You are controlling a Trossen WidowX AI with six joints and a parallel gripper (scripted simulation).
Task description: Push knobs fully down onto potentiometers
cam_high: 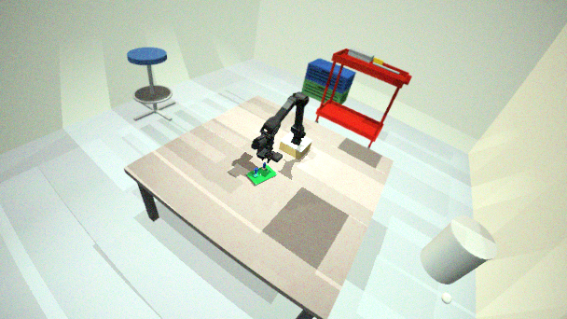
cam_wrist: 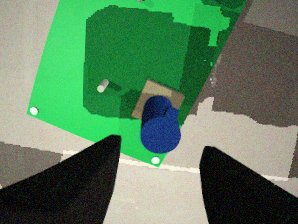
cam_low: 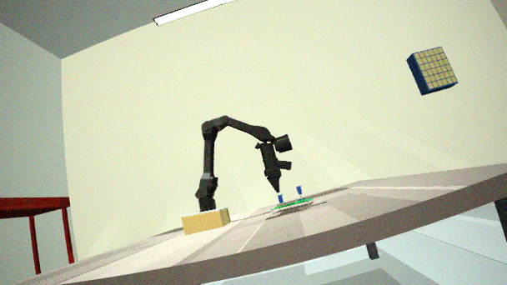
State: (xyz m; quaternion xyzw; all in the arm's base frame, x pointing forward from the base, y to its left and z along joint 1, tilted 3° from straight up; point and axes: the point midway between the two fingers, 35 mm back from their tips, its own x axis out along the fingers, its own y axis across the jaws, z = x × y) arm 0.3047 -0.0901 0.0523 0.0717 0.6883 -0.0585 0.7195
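My gripper tip is now 8 cm short of the blue knob, 2 cm to the left of it and 1 cm above it.
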